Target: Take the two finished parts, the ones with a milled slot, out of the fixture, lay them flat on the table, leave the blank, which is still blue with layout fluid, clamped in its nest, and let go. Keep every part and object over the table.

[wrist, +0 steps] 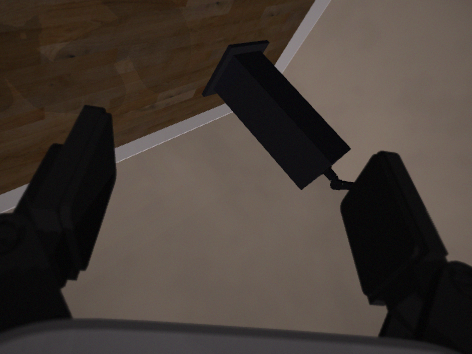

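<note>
My gripper (241,161) is open, with one dark finger at the left of the wrist view and the other at the right. No part lies between its fingers. The finished parts with a milled slot, the blue blank and the fixture do not show in the wrist view, so I cannot tell how they lie or where the gripper is relative to them.
A dark square post (280,120) with a flat end plate shows at the centre, with a thin jointed piece (336,183) at its other end, partly behind the right finger. A brown wooden surface (150,60), a pale strip (175,131) and a plain beige surface (215,250) lie beyond.
</note>
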